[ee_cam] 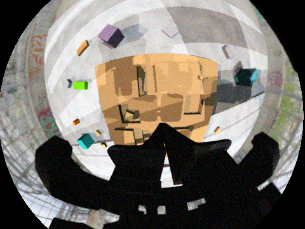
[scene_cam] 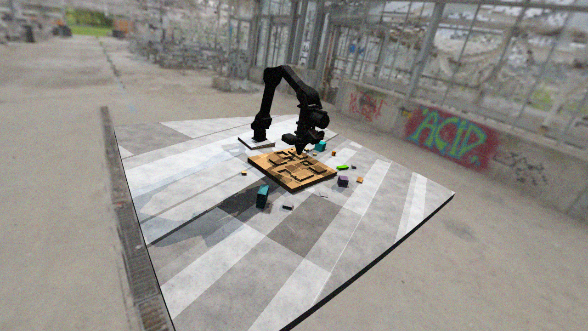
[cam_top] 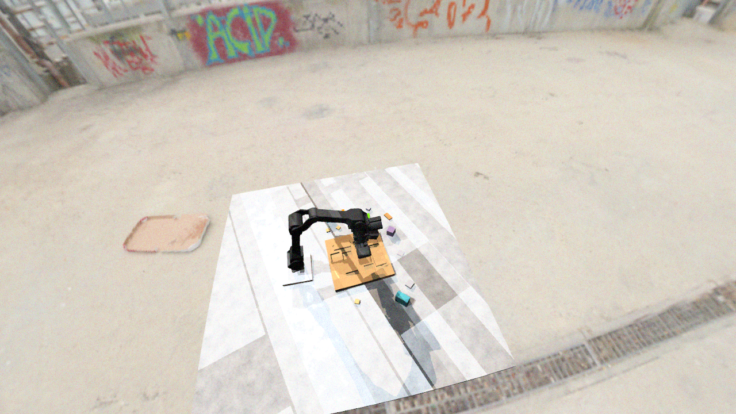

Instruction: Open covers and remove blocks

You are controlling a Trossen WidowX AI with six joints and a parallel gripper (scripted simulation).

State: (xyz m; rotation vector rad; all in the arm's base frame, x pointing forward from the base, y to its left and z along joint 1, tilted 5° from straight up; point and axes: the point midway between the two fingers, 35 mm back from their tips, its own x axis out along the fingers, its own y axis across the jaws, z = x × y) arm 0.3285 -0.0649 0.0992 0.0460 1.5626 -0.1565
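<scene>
Right now the tan puzzle board is 60 mm below my gripper tip, 20 mm to the left of it and 20 mm behind it. Round my gripper tip: green block: 230 mm to the left, 120 mm ahead, 80 mm below; grey piece: 230 mm to the right, 150 mm ahead, 80 mm below; purple cube: 200 mm ahead, 80 mm to the left, 60 mm below.
</scene>
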